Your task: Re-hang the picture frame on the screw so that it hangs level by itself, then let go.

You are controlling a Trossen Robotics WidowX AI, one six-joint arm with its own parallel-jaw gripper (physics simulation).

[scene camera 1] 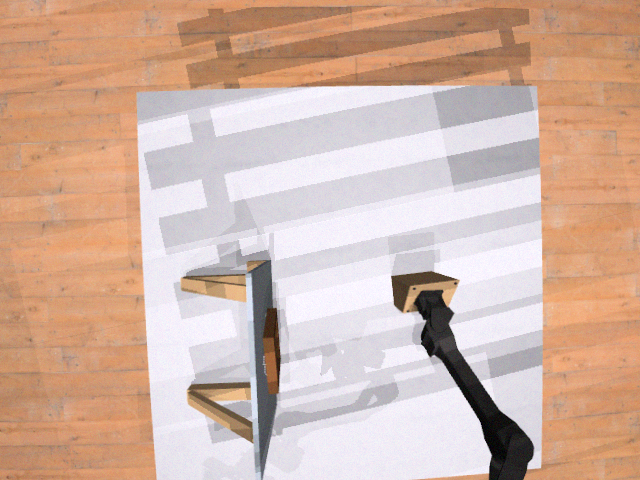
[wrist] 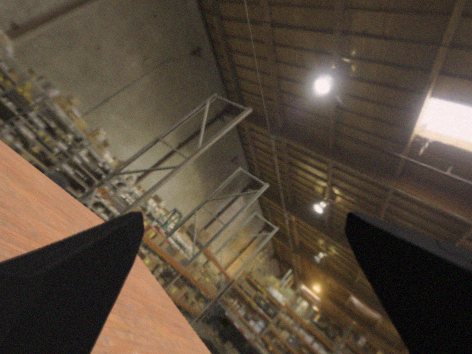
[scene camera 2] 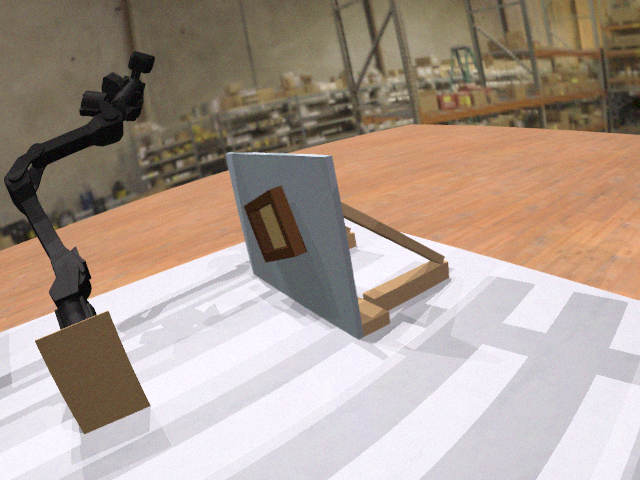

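Pixels of known places: gripper, between the fingertips: (wrist: 245, 221) (scene camera 2: 145, 71); arm's base, origin of its link: (scene camera 1: 428, 297) (scene camera 2: 83, 337).
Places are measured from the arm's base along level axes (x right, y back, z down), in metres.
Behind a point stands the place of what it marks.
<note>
The brown picture frame (scene camera 1: 271, 361) {x -0.137, y -0.414, z -0.098 m} (scene camera 2: 291, 224) {x -0.051, y -0.427, z -0.050 m} is against the front of the upright blue-grey board (scene camera 1: 261, 310) {x -0.021, y -0.443, z -0.071 m} (scene camera 2: 323, 242) {x 0.025, y -0.446, z -0.026 m}. In scene camera 2 it is clearly tilted relative to the board's edges. A small pale fitting (scene camera 1: 264, 364) {x -0.148, y -0.432, z -0.090 m} shows at its board side from above. The screw is not visible. My gripper (wrist: 245, 221) {x -0.508, y -0.282, z -0.451 m} is open and empty, its two black fingertips wide apart in the wrist view. In scene camera 2 the arm (scene camera 2: 67, 147) {x -0.292, y -0.048, z -0.304 m} is raised left of the board, its gripper end apart from the frame and above the board's top edge. The gripper end does not show in scene camera 1.
Wooden braces (scene camera 1: 219, 395) {x -0.335, y -0.600, z 0.106 m} (scene camera 2: 405, 286) {x 0.036, y -0.594, z 0.112 m} stand behind the board. The arm's base is fixed to a wooden block (scene camera 1: 400, 294) {x -0.004, y -0.060, z 0.055 m} (scene camera 2: 93, 372) {x 0.046, y 0.000, z 0.044 m} on the white table top (scene camera 1: 336, 206) {x 0.257, y -0.245, z 0.144 m} (scene camera 2: 289, 413) {x 0.191, y -0.263, z 0.144 m}. The wrist view faces warehouse racks (wrist: 197, 155), the ceiling and part of the wooden floor (wrist: 40, 200).
</note>
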